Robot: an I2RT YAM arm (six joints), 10 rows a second.
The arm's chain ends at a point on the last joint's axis. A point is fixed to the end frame.
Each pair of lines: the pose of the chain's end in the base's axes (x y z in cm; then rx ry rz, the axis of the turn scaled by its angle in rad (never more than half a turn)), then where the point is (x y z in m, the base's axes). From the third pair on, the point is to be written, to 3 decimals.
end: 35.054 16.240 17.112 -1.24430 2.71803 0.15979
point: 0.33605 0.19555 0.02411
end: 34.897 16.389 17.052 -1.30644 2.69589 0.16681
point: 0.33237 0.19624 0.02355
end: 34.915 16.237 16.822 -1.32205 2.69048 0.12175
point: 0.334 0.191 0.020
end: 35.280 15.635 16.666 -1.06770 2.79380 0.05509
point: 0.345 0.183 0.018
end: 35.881 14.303 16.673 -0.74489 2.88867 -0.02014
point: 0.359 0.166 0.017
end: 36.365 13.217 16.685 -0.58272 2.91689 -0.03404
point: 0.368 0.155 0.017
